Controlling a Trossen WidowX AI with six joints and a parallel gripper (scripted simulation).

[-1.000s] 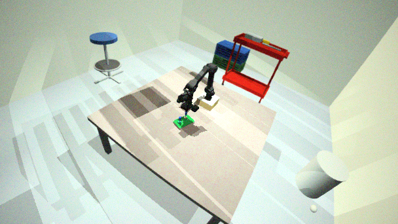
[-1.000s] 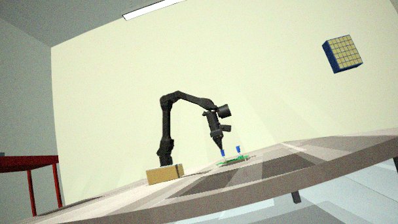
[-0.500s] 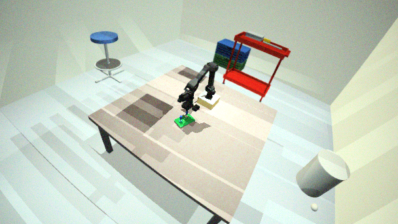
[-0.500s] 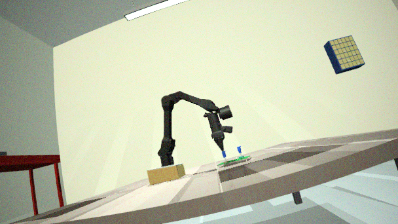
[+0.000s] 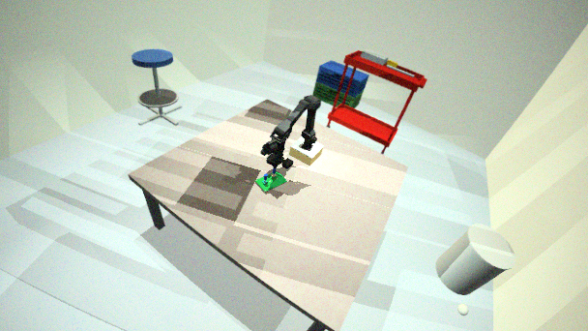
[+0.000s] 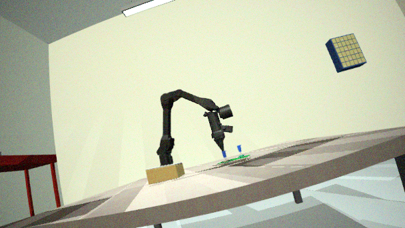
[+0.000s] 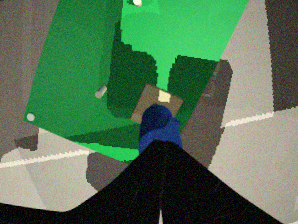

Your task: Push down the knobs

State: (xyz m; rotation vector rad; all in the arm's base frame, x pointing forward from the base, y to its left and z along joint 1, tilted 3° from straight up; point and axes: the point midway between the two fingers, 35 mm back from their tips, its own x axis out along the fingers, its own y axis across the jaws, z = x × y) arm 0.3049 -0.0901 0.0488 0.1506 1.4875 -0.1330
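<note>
Now: the blue knob 80 mm ahead of my gripper tip, 20 mm to the right of it and 10 mm below it.
</note>
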